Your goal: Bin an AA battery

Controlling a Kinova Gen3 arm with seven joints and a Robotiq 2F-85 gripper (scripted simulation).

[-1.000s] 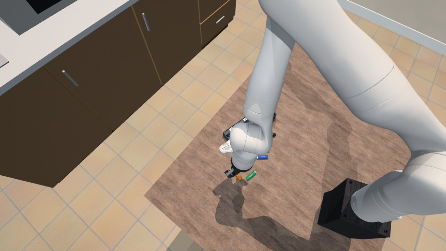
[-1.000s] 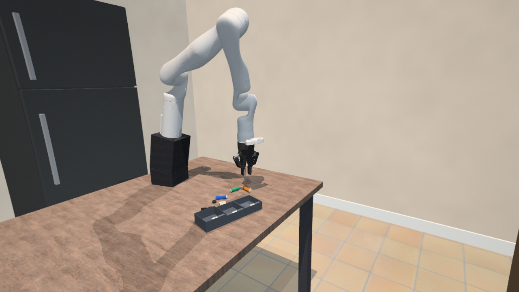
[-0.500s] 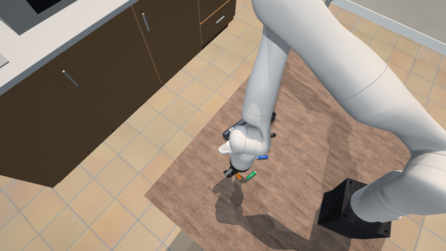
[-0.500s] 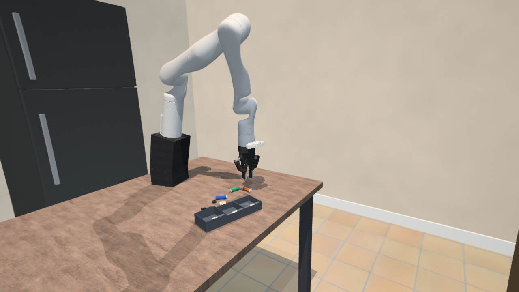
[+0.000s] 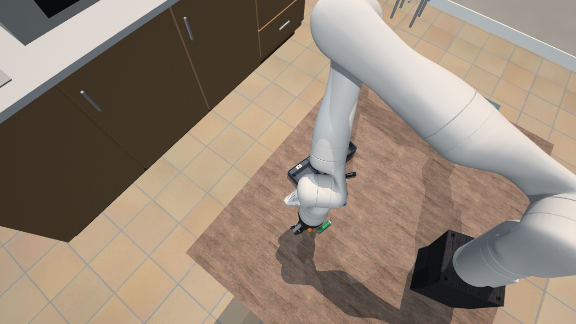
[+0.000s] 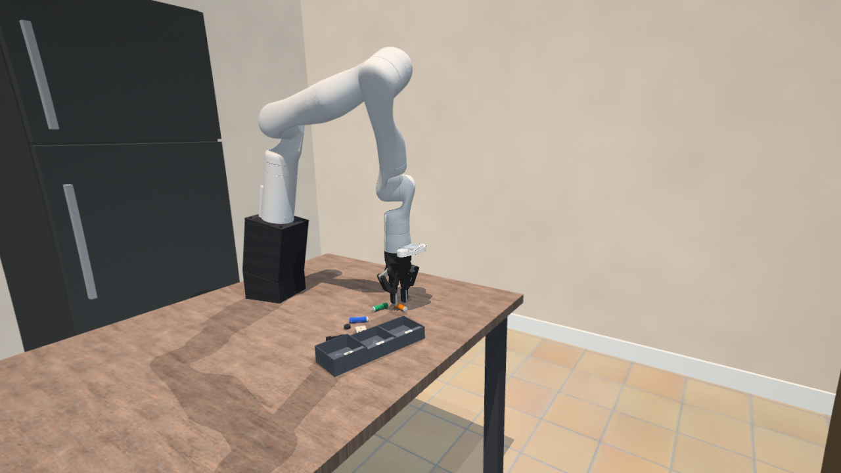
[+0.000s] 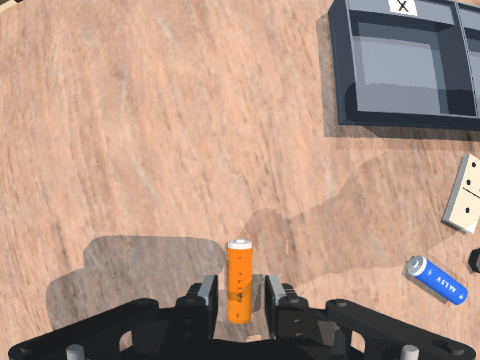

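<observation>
My hand is 3 cm above the orange AA battery. Round my hand: green battery (5 cm behind, 3 cm below, 2 cm to the right); blue battery (12 cm to the right, 6 cm behind, 3 cm below); white domino (17 cm to the right, 3 cm below, 2 cm behind).
</observation>
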